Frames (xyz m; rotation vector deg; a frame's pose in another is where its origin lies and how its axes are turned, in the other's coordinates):
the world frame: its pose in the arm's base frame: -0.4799 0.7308 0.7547 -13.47 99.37 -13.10
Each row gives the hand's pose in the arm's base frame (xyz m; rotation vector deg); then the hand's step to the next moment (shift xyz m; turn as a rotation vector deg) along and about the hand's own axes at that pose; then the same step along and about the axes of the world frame.
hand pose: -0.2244 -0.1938 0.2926 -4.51 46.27 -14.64
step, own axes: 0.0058 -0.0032 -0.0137 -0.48 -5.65 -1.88
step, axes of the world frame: 0.0146 -0.0002 -0.0042 1.99 -4.98 -2.63
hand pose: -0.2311 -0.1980 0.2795 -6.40 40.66 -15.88
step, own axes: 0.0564 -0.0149 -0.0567 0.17 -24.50 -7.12
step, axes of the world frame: 0.0797 -0.0084 0.0141 9.02 -22.11 -8.99
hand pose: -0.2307 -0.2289 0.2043 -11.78 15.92 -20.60
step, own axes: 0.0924 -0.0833 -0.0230 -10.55 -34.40 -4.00
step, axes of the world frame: 0.0450 -0.1046 0.0552 4.96 -28.40 -21.90
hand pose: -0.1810 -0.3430 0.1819 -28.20 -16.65 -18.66
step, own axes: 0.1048 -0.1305 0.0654 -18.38 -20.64 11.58
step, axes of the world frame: -0.1145 -0.1381 0.0105 -4.63 -9.34 -28.09
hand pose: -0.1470 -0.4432 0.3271 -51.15 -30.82 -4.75
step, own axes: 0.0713 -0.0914 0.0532 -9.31 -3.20 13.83
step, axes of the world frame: -0.1199 -0.0427 -0.0085 -4.03 5.84 -15.42
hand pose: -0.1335 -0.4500 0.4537 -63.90 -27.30 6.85
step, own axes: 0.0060 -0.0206 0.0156 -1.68 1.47 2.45
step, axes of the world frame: -0.0250 -0.0015 -0.0087 0.70 2.40 -2.18
